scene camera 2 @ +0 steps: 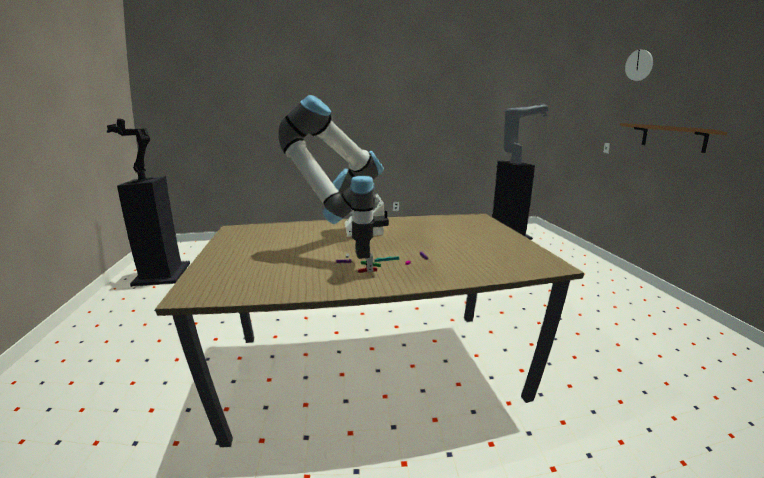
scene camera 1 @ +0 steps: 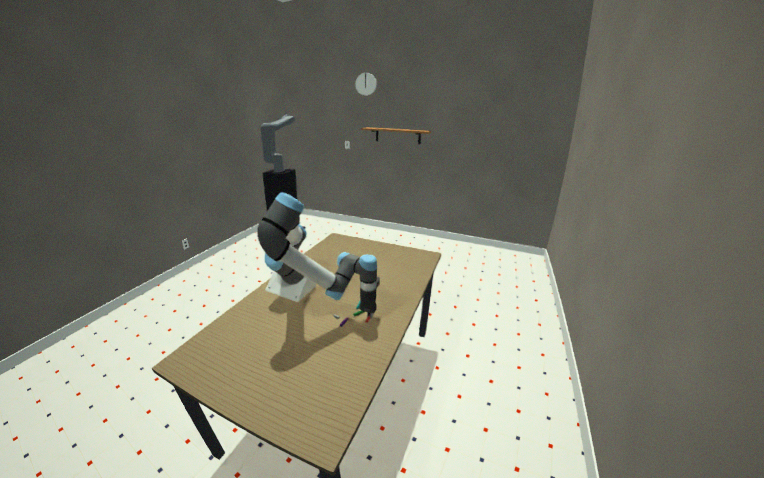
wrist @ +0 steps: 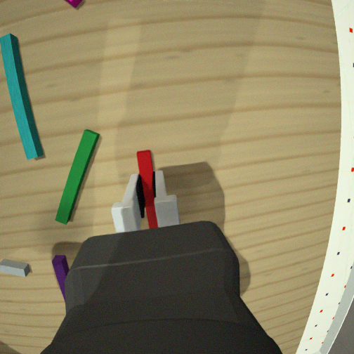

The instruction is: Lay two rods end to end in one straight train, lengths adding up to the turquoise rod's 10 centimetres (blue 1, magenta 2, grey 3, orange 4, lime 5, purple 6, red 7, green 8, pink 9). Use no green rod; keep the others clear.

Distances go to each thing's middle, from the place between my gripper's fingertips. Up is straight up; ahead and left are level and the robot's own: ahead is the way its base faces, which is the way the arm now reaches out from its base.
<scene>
Now: hand 1 cm to the left of the red rod (wrist: 144, 160). Round my hand: green rod (wrist: 89, 138) (6 cm behind, 2 cm to the left).
</scene>
